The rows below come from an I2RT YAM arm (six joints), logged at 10 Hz.
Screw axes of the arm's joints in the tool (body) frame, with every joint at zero. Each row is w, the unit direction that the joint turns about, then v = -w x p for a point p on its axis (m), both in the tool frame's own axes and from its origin. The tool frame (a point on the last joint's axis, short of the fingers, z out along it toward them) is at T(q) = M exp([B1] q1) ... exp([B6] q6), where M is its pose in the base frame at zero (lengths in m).
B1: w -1 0 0 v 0.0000 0.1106 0.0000
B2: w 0 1 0 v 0.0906 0.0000 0.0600
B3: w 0 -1 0 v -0.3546 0.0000 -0.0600
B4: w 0 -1 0 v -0.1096 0.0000 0.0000
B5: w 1 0 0 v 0.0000 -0.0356 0.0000
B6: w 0 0 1 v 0.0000 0.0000 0.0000
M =
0 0 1 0.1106
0 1 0 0.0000
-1 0 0 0.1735
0 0 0 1
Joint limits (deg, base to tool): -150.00..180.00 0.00..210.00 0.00..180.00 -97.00..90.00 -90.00..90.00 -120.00..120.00
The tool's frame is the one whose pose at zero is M.
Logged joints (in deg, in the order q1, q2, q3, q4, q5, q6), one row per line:
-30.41 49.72 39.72 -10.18 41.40 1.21
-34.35 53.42 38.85 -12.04 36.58 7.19
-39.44 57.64 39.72 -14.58 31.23 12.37
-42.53 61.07 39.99 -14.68 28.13 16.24
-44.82 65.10 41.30 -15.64 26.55 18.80
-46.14 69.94 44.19 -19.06 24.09 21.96
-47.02 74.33 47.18 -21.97 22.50 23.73
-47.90 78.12 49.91 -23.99 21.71 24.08
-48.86 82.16 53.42 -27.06 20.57 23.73
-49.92 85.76 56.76 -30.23 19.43 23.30
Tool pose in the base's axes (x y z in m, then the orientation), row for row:
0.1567 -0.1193 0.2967 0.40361 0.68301 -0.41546 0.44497
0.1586 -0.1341 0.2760 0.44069 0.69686 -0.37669 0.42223
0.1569 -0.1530 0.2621 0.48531 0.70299 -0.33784 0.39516
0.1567 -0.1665 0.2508 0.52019 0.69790 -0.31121 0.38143
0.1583 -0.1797 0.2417 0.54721 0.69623 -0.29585 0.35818
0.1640 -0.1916 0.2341 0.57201 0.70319 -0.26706 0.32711
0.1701 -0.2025 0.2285 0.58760 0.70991 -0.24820 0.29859
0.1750 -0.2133 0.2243 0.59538 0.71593 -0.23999 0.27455
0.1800 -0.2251 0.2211 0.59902 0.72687 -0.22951 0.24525
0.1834 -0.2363 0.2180 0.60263 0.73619 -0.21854 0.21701
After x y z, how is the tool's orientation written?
As a quaternion, x y z w.
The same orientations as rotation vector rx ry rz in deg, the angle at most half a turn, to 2 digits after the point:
57.31 96.98 -58.99
63.22 99.97 -54.04
70.50 102.12 -49.08
76.06 102.04 -45.50
80.89 102.92 -43.74
85.84 105.53 -40.08
89.43 108.05 -37.78
91.72 110.29 -36.97
93.68 113.67 -35.89
95.65 116.85 -34.69

